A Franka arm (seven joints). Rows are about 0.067 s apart.
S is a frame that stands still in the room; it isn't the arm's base.
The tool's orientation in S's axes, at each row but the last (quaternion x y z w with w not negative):
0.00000, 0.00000, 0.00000, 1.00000
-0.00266, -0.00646, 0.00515, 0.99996
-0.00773, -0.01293, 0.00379, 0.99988
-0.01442, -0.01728, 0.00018, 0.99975
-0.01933, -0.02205, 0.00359, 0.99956
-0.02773, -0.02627, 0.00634, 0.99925
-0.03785, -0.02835, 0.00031, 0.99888
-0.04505, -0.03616, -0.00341, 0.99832
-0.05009, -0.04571, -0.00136, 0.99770
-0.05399, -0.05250, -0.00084, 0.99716
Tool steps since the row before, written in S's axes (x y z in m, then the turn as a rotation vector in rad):
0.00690, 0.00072, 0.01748, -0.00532, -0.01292, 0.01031
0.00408, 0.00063, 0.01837, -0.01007, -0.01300, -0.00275
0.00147, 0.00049, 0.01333, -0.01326, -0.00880, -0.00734
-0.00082, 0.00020, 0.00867, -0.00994, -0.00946, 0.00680
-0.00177, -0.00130, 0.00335, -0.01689, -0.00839, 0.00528
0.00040, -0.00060, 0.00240, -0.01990, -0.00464, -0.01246
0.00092, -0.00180, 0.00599, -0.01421, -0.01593, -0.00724
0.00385, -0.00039, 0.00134, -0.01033, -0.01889, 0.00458
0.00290, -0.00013, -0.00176, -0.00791, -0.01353, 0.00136
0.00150, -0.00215, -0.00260, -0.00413, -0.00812, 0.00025
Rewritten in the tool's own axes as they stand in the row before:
0.00690, 0.00072, 0.01748, -0.00532, -0.01292, 0.01031
0.00432, 0.00049, 0.01832, -0.01024, -0.01288, -0.00269
0.00182, 0.00027, 0.01329, -0.01351, -0.00859, -0.00713
-0.00052, -0.00005, 0.00870, -0.00971, -0.00965, 0.00686
-0.00163, -0.00142, 0.00337, -0.01671, -0.00848, 0.00569
0.00052, -0.00074, 0.00234, -0.02059, -0.00371, -0.01163
0.00125, -0.00225, 0.00578, -0.01464, -0.01536, -0.00761
0.00394, -0.00047, 0.00102, -0.00990, -0.01933, 0.00359
0.00273, 0.00007, -0.00202, -0.00778, -0.01366, 0.00071
0.00121, -0.00185, -0.00296, -0.00411, -0.00813, -0.00020

